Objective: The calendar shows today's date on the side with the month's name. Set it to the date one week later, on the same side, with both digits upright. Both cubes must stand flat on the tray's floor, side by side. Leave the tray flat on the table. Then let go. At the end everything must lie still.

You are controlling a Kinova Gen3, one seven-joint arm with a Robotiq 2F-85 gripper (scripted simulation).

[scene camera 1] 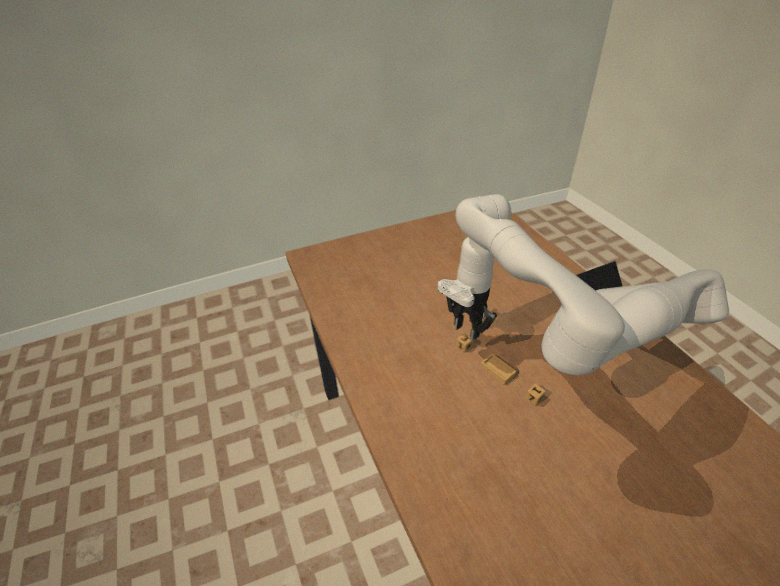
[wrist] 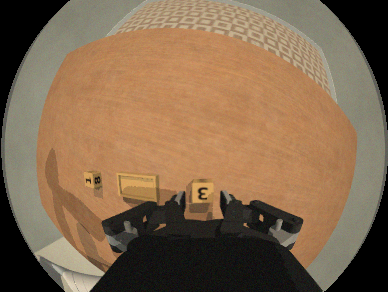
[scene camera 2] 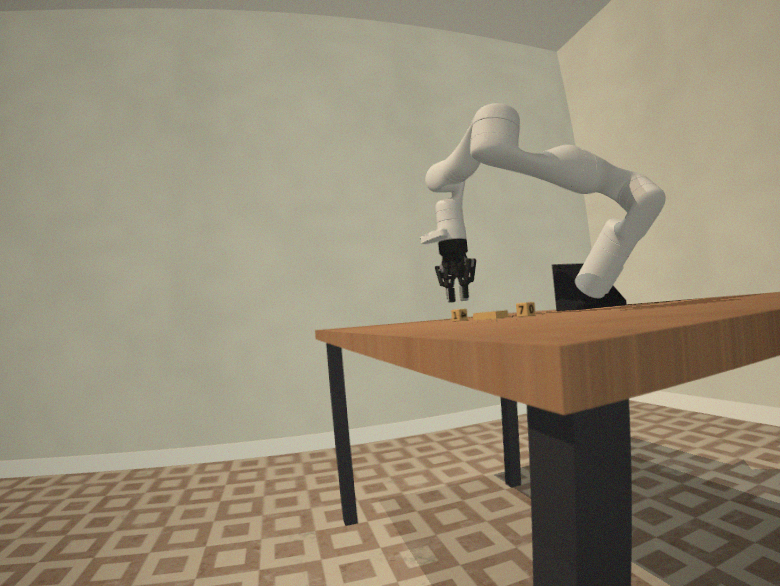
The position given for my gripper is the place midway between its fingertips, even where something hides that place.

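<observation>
In scene camera 2 I see my gripper [scene camera 2: 458, 301]. Scene camera 1 shows the gripper too [scene camera 1: 465, 332]. The wrist view gives me my gripper [wrist: 202, 198] once more, and there I also find a tray [wrist: 141, 186].
</observation>
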